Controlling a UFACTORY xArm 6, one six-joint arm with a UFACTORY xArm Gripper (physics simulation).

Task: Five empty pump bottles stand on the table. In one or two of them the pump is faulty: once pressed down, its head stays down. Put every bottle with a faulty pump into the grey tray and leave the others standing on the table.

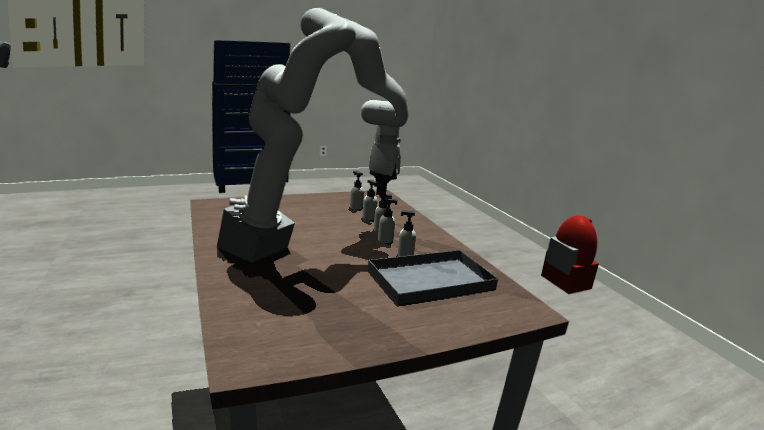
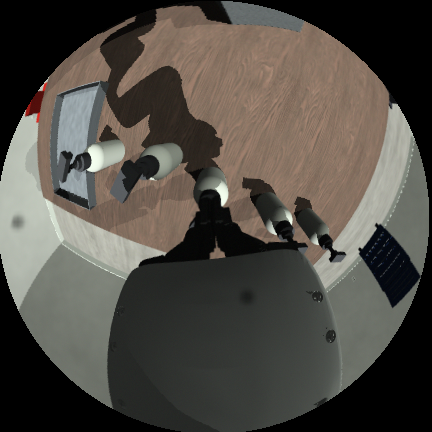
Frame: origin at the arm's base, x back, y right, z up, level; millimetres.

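Seen in the pictures: gripper, fingertip midpoint: (image 1: pixel 381 194) (image 2: pixel 212 208); arm's base at its link origin: (image 1: pixel 259 215).
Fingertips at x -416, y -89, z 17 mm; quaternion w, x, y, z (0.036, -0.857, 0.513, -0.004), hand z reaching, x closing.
Note:
Offsets run from my fingertips to a thing's top centre. Level surfaces: height alone.
Five white pump bottles with black pumps stand in a row. My gripper (image 1: pixel 381 192) (image 2: pixel 212 208) is shut and empty, its tips down at the pump head of the middle bottle {dy +1, dx -10, dz -1 mm} (image 1: pixel 378 220) (image 2: pixel 211 182). The fingers mostly hide that head, so its height is unclear. On the tray side stand the nearest bottle {dy +211, dx -3, dz +13 mm} (image 1: pixel 406 243) (image 2: pixel 107 155) and another bottle {dy +89, dx +10, dz +13 mm} (image 1: pixel 386 229) (image 2: pixel 167 159); on the far side stand one bottle {dy -121, dx -15, dz +13 mm} (image 1: pixel 369 209) (image 2: pixel 270 210) and the farthest bottle {dy -240, dx -7, dz +13 mm} (image 1: pixel 356 198) (image 2: pixel 311 225). These four heads stand up above their collars. The grey tray {dy +377, dx -5, dz -97 mm} (image 1: pixel 449 293) (image 2: pixel 93 182) holds no bottle.
The wooden table {dz -127 mm} (image 1: pixel 299 357) (image 2: pixel 280 100) carries the arm's base (image 1: pixel 251 235) on its left side. The row's near end is close to the tray's rim. A blue tool cabinet (image 1: pixel 227 122) (image 2: pixel 390 265) and a red object (image 1: pixel 577 240) are beyond the table.

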